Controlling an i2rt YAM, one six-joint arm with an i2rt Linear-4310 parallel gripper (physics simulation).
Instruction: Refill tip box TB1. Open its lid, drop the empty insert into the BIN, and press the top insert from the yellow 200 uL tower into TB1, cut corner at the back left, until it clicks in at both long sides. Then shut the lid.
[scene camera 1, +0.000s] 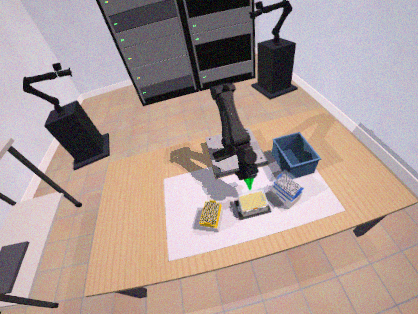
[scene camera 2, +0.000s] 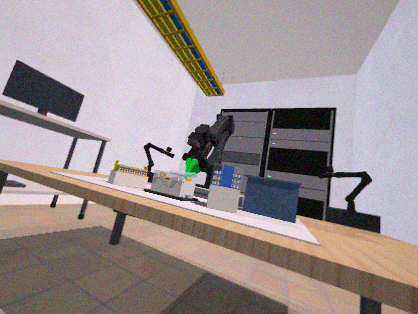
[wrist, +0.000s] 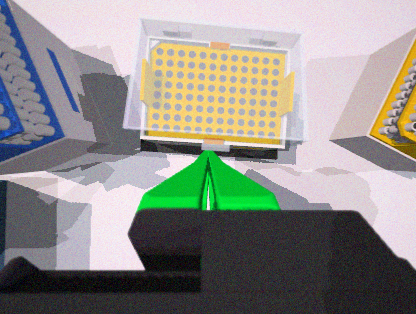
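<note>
Tip box TB1 stands in a dark holder on the white mat. Its clear lid is down over a yellow insert whose holes look empty of tips. My gripper has green fingers shut together with nothing between them. The fingertips are at the near long side of TB1, by the lid's front tab; whether they touch it I cannot tell. The yellow tower holds tips and stands at the right in the wrist view. The blue BIN is open-topped.
A blue tower with tips stands between TB1 and the BIN, at the left in the wrist view. The white mat lies on the wooden table. Two other dark arms stand on pedestals behind, beside a server rack.
</note>
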